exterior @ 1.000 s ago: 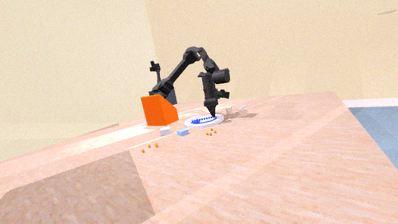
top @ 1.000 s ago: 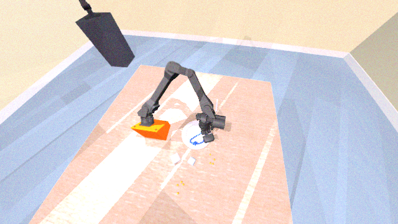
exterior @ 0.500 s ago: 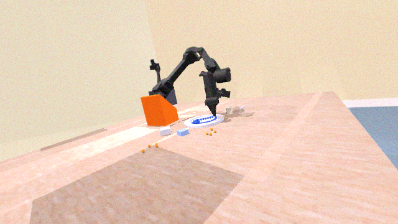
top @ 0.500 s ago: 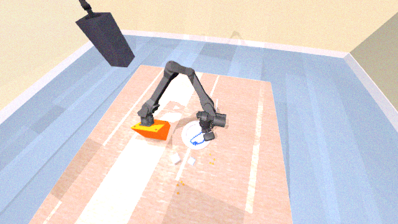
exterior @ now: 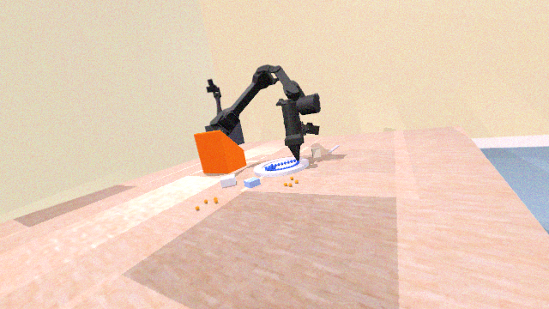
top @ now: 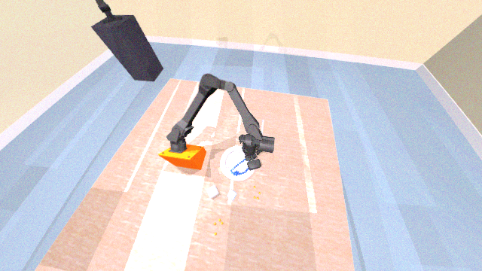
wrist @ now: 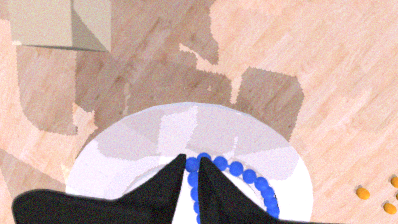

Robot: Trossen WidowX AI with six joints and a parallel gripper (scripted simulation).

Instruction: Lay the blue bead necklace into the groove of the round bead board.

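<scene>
My gripper tip is 5 cm past the round white bead board, 4 cm to the left of it and 1 cm above it. From my gripper tip the other things lie so: white stick 22 cm to the left, 7 cm ahead, 1 cm below; then light blue cube 21 cm to the right, 6 cm behind, 1 cm below; then beige cube 10 cm to the left, 3 cm ahead.
</scene>
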